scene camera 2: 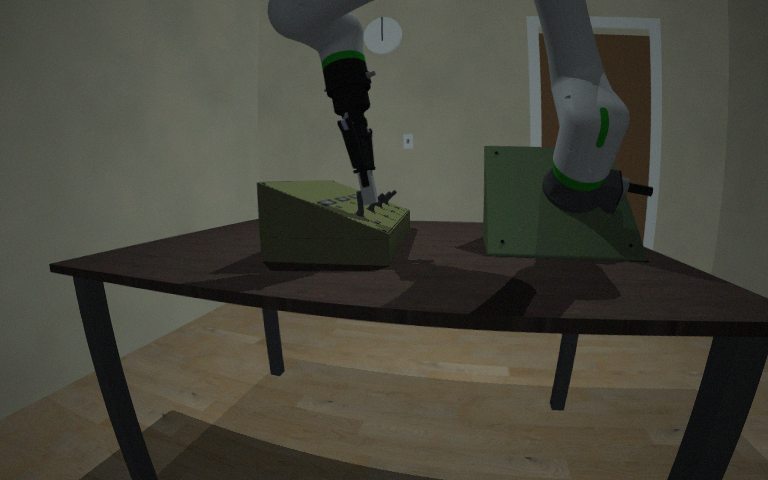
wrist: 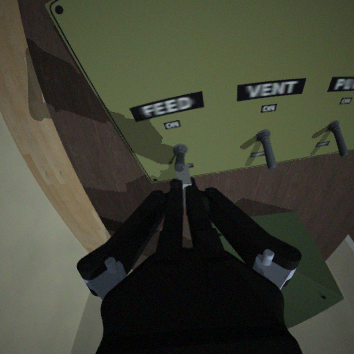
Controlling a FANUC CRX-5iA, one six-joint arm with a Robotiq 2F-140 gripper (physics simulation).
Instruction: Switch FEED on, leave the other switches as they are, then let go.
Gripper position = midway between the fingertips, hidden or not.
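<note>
There is my gripper (scene camera 2: 371, 203), and I find the same gripper in the wrist view (wrist: 181, 172) too.
</note>
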